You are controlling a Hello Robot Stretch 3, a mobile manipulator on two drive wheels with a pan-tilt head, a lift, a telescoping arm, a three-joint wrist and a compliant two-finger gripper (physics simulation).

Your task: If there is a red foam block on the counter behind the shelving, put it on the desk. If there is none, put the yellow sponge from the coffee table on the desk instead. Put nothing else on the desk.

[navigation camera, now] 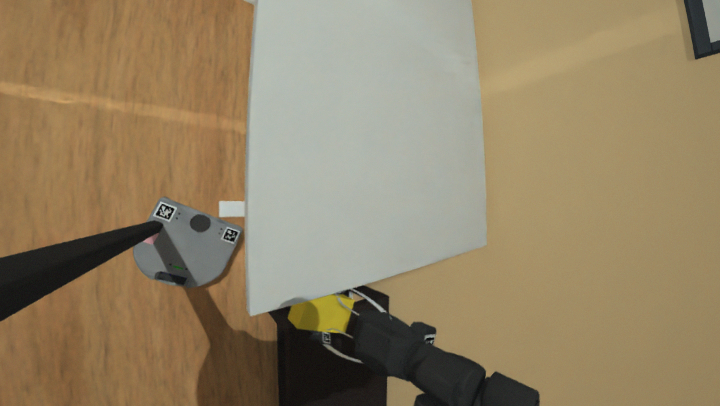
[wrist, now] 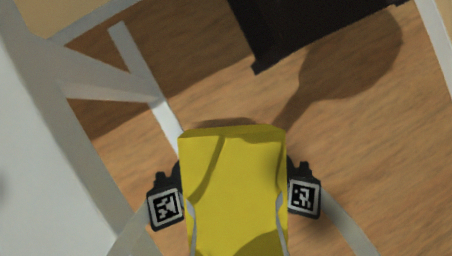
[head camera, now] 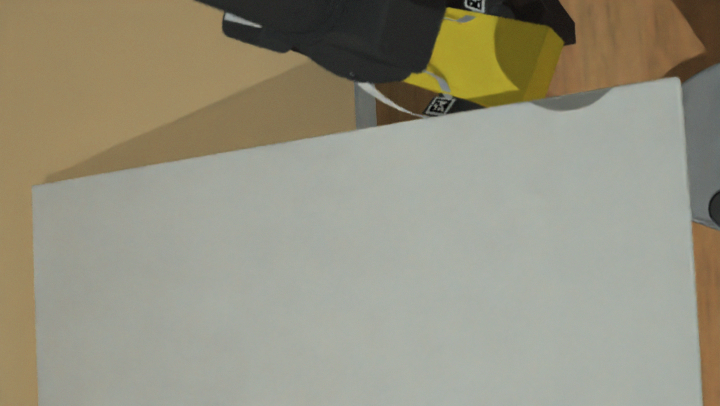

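Seen in the pictures: gripper, between the fingertips: point(head camera: 484, 64); robot's base, origin of its link: point(navigation camera: 200, 222).
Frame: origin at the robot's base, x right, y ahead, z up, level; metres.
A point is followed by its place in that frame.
Observation:
My gripper point(head camera: 461, 56) @[x 0.229, y -0.041, z 0.864 m] point(navigation camera: 338, 315) point(wrist: 232, 172) @[x 0.229, y -0.041, z 0.864 m] is shut on the yellow sponge point(head camera: 504, 75) @[x 0.188, y -0.029, z 0.918 m] point(navigation camera: 317, 315) @[x 0.197, y -0.043, z 0.918 m] point(wrist: 232, 170). The sponge lies between both fingers and sticks out past them. The white desk point(head camera: 352, 252) @[x 0.243, y 0.131, z 0.950 m] point(navigation camera: 363, 151) @[x 0.150, y 0.246, z 0.950 m] point(wrist: 40, 175) has a bare top in the head and navigation views. The sponge is right beside the desk's short end, not over the top. The desk edge hides a little of the finger and sponge in the head view. A red foam block, the counter and the coffee table cannot be made out.
A dark, low piece of furniture point(navigation camera: 332, 378) @[x 0.713, y -0.445, z 0.450 m] point(wrist: 320, 25) stands under and beyond the gripper. My base point(navigation camera: 211, 259) @[x 0.102, y -0.124, z 0.160 m] is close to the desk's long side, near a white desk foot point(navigation camera: 231, 208). A tan wall point(navigation camera: 605, 201) @[x 0.740, y 0.416, z 1.261 m] point(head camera: 126, 65) @[x 0.893, y 0.088, z 0.779 m] runs along the desk's other side.

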